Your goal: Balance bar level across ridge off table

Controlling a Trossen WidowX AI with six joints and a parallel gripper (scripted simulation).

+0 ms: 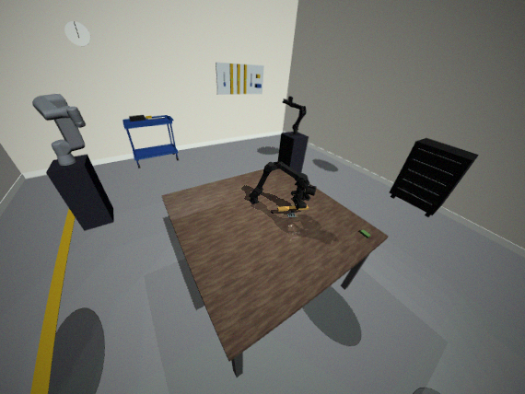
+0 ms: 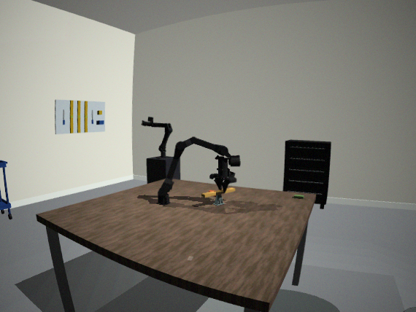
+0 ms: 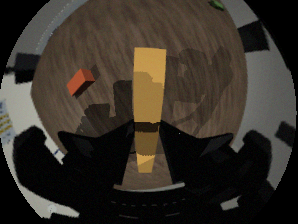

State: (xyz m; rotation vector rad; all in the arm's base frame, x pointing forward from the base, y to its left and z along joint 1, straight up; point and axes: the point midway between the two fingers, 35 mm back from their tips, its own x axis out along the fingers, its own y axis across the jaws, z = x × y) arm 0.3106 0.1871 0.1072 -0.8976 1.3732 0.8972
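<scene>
My gripper tip is 10 mm past the bar and 30 mm to the left of it. Round my gripper tip: orange block (130 mm behind, 130 mm to the left, 60 mm below); then green block (430 mm ahead, 310 mm to the left, 60 mm below).
</scene>
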